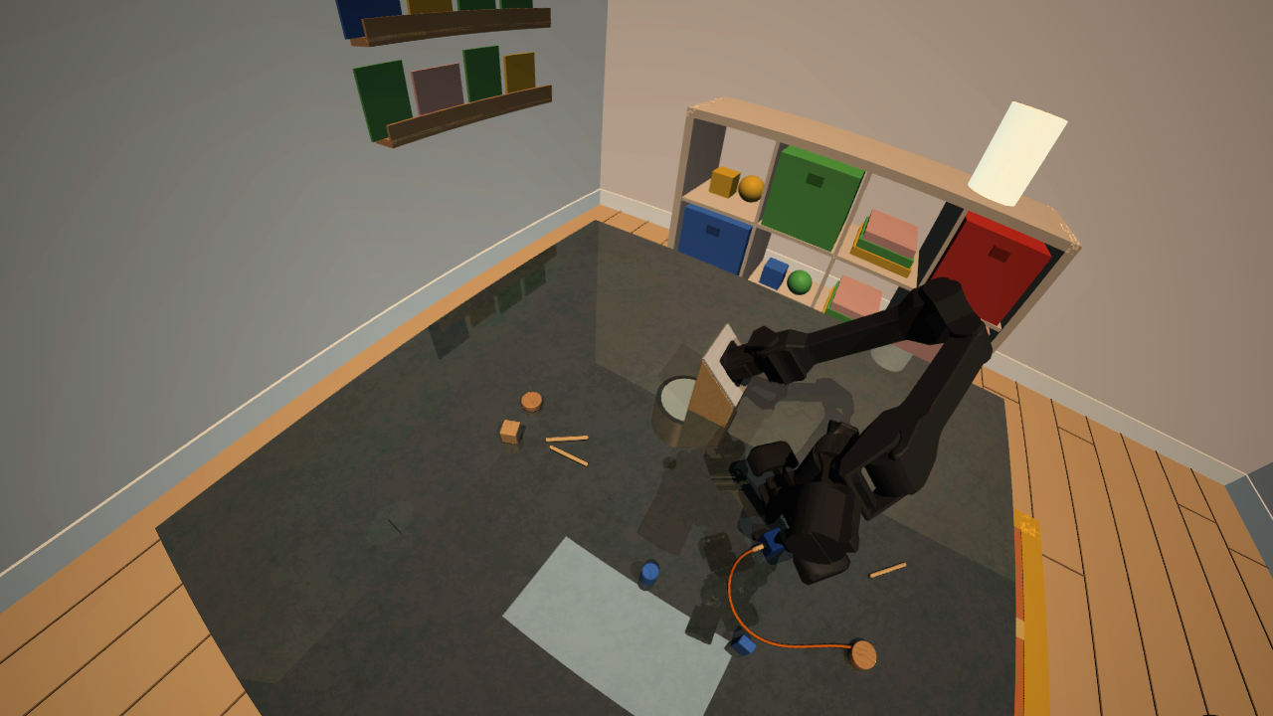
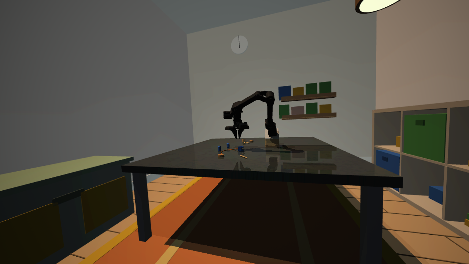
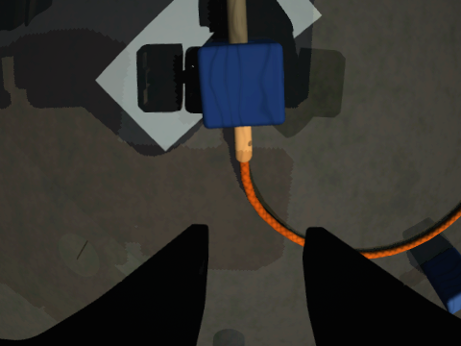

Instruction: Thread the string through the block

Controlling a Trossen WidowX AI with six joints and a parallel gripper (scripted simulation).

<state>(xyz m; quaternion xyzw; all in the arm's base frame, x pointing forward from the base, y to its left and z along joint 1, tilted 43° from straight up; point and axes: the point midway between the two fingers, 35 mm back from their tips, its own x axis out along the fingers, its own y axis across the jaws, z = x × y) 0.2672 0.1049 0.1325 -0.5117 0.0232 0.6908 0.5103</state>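
Now: gripper tip 8 cm past the loose stick, 24 cm to the right of it and 9 cm above it. Round my gripper tip: wooden disc: 5 cm behind, 48 cm to the right, 8 cm below; round wooden button: 8 cm ahead, 20 cm to the left, 8 cm below; wooden cube: 3 cm ahead, 46 cm to the right, 7 cm below.
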